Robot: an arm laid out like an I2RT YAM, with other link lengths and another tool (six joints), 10 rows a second.
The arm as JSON. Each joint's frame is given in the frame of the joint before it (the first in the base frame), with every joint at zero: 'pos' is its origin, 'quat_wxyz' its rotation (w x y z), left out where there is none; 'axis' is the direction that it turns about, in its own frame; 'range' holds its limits. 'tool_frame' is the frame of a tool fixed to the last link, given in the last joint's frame.
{
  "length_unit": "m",
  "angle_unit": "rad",
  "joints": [
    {
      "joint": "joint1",
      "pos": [
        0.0,
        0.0,
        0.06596
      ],
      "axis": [
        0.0,
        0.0,
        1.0
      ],
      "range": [
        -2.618,
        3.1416
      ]
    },
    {
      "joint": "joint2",
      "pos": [
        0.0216,
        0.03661,
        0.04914
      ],
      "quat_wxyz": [
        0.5,
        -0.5,
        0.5,
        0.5
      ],
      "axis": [
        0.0,
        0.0,
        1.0
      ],
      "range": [
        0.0,
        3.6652
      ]
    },
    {
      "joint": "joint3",
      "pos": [
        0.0,
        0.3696,
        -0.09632
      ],
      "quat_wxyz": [
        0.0,
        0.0,
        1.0,
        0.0
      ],
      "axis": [
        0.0,
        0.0,
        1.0
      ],
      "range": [
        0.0,
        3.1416
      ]
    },
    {
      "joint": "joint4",
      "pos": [
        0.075,
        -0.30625,
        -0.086
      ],
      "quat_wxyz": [
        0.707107,
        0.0,
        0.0,
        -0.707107
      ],
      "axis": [
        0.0,
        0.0,
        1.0
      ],
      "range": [
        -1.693,
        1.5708
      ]
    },
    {
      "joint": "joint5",
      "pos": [
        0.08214,
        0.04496,
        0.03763
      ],
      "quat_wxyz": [
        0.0,
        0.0,
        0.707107,
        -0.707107
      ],
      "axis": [
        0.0,
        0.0,
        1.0
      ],
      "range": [
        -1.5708,
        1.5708
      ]
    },
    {
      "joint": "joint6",
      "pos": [
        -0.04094,
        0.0,
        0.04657
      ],
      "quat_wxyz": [
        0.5,
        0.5,
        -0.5,
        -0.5
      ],
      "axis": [
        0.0,
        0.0,
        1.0
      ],
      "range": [
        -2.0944,
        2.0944
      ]
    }
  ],
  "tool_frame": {
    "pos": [
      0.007,
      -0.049,
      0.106
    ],
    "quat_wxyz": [
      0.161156,
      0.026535,
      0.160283,
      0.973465
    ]
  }
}
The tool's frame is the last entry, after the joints.
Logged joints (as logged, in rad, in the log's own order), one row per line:
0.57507, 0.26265, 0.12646, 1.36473, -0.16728, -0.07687
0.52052, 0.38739, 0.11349, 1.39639, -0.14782, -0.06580
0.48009, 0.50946, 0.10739, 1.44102, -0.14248, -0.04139
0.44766, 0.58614, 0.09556, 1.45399, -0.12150, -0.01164
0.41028, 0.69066, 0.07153, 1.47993, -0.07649, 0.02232
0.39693, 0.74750, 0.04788, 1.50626, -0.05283, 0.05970
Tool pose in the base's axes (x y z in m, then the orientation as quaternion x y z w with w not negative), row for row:
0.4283, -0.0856, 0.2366, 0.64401, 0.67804, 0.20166, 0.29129
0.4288, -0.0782, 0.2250, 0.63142, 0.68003, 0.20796, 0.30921
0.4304, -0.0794, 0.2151, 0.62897, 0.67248, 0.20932, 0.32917
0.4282, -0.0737, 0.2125, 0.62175, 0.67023, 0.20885, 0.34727
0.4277, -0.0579, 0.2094, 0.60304, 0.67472, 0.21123, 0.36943
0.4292, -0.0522, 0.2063, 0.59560, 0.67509, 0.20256, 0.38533
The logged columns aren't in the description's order. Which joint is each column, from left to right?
Columns, left to right: joint3, joint4, joint6, joint2, joint1, joint5.
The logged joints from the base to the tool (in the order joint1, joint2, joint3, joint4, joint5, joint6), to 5 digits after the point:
-0.16728, 1.36473, 0.57507, 0.26265, -0.07687, 0.12646
-0.14782, 1.39639, 0.52052, 0.38739, -0.06580, 0.11349
-0.14248, 1.44102, 0.48009, 0.50946, -0.04139, 0.10739
-0.12150, 1.45399, 0.44766, 0.58614, -0.01164, 0.09556
-0.07649, 1.47993, 0.41028, 0.69066, 0.02232, 0.07153
-0.05283, 1.50626, 0.39693, 0.74750, 0.05970, 0.04788

